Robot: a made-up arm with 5 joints.
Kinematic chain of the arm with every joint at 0, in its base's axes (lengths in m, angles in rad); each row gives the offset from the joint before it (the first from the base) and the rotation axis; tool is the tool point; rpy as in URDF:
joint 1: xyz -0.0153 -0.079 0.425 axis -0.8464 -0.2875 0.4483
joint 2: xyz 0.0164 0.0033 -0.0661 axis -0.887 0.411 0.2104
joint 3: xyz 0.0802 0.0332 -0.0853 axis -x
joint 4: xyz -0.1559 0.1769 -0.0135 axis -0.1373 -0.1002 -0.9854
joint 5: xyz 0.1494 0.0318 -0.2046 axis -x
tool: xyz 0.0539 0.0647 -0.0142 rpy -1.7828 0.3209 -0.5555
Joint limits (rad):
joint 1: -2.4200..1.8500
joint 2: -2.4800..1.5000
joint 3: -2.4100..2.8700
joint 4: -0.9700..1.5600
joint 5: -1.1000..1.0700
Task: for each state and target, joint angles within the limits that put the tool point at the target. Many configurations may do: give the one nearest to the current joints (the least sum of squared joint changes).
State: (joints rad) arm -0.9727 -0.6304 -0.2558 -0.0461 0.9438
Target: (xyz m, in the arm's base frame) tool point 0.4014 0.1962 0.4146
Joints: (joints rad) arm -1.1300 -0.7348 0.1912 0.0799 0.9708
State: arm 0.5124 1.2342 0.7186 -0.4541 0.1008
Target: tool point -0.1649 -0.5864 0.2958
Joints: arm -0.0157 1.5000 1.1338 -0.8239 -0.2600
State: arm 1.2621 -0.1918 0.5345 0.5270 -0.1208
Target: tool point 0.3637 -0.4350 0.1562
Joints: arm 1.4535 0.0963 0.7171 -0.3801 0.1000
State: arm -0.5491 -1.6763 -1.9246 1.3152 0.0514
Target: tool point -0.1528 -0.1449 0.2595
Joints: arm -1.1157 -2.2562 -2.4100 0.7561 0.0046
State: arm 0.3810 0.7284 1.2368 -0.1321 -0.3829
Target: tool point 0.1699 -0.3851 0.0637
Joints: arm 0.4566 0.3991 1.1225 -0.0291 -0.3942
